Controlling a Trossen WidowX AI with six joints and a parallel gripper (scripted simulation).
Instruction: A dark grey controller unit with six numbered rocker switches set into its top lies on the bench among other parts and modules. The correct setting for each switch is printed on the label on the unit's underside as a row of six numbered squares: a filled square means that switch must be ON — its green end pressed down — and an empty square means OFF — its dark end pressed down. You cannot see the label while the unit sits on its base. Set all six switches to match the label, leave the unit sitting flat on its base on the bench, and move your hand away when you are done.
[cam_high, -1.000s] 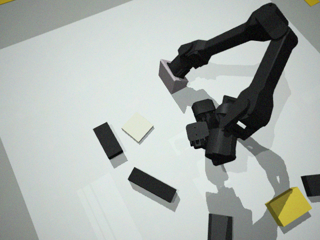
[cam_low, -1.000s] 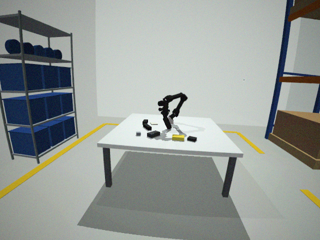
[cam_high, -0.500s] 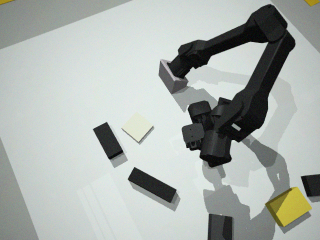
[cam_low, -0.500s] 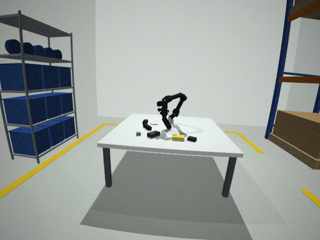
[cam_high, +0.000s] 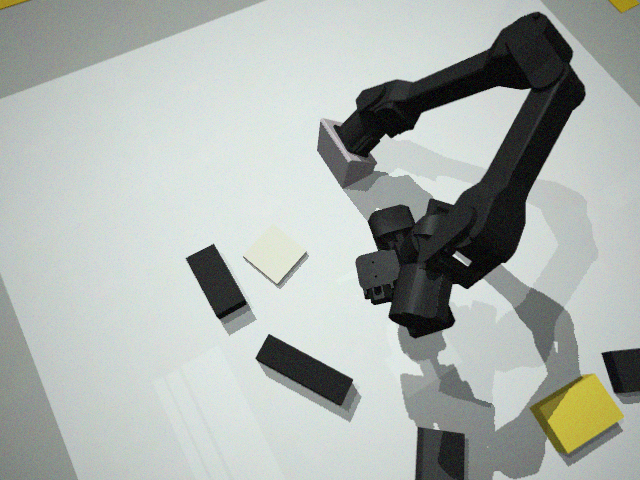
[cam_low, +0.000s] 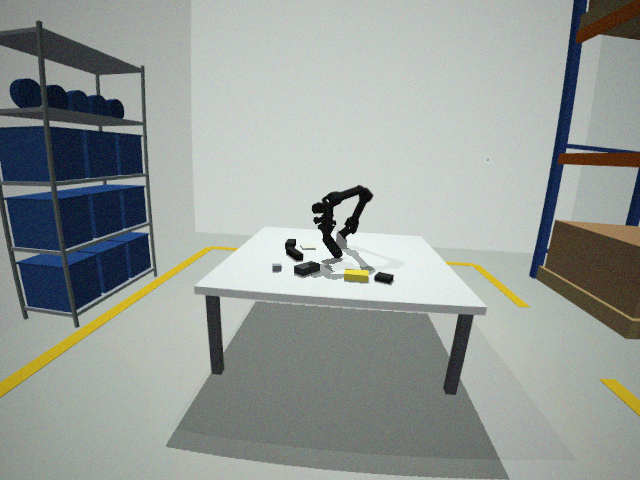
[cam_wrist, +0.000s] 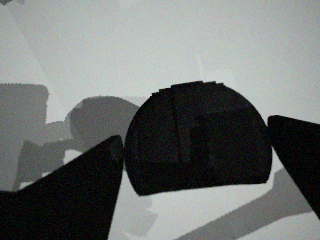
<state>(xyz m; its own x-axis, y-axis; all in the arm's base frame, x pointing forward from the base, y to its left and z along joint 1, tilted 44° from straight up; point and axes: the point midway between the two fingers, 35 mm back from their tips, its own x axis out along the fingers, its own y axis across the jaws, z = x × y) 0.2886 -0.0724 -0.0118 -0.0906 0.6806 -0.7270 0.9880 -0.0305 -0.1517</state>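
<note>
Right now my gripper tip is 50 mm short of the long dark block, 180 mm to the left of it and 90 mm above it. Round my gripper tip: yellow block: 300 mm ahead, 210 mm to the left, 100 mm below; cream tile: 160 mm behind, 150 mm to the right, 110 mm below.
</note>
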